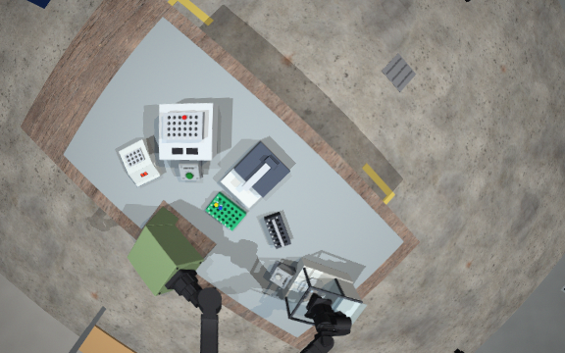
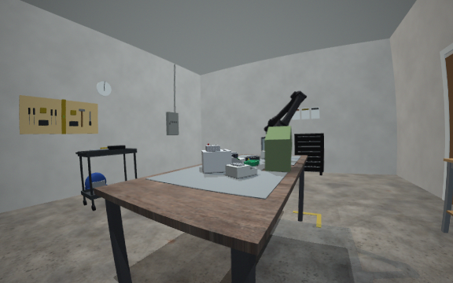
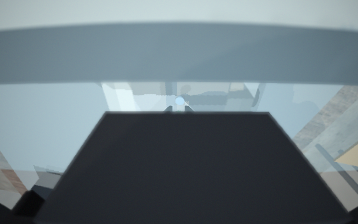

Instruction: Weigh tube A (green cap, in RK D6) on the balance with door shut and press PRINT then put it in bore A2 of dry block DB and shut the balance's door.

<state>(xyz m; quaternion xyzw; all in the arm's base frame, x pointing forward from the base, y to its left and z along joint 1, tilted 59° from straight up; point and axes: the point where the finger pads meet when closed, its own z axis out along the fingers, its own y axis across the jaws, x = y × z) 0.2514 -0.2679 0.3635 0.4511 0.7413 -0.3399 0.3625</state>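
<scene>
The green-capped tube lies 20 mm below my hand. Also, from my hand: sliding door: 30 mm ahead, 80 mm to the right, 80 mm above; then white print key: 50 mm behind, 140 mm to the left, 60 mm below; then balance pan: 50 mm below.
</scene>
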